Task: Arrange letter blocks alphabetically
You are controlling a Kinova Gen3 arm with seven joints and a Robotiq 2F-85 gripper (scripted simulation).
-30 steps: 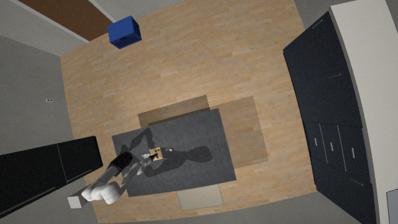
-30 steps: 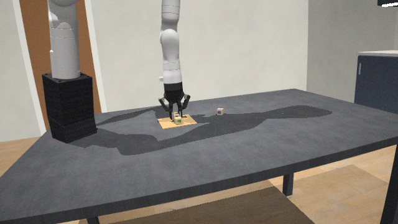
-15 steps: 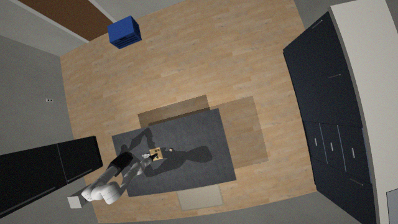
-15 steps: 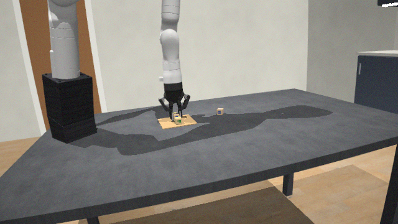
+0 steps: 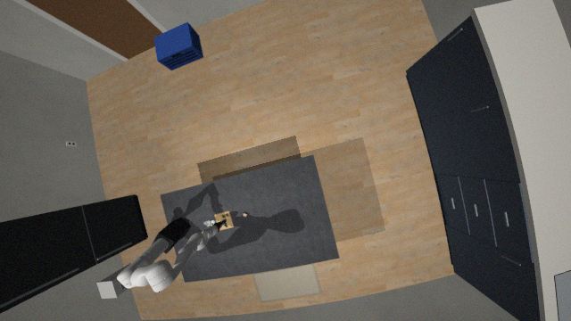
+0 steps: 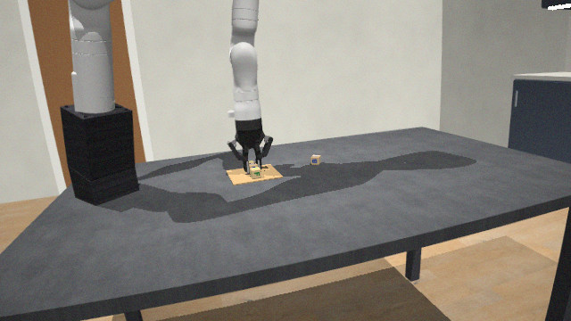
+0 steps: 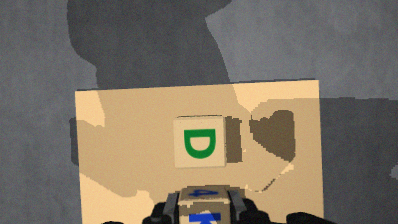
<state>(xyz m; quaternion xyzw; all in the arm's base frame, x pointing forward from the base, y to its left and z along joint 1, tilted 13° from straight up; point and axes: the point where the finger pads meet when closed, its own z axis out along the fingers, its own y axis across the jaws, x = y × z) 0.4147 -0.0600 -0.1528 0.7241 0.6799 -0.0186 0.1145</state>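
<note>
My gripper is now 2 cm above the mat. From my hand the other things lie so: green-marked block: 4 cm to the left, 1 cm below.
</note>
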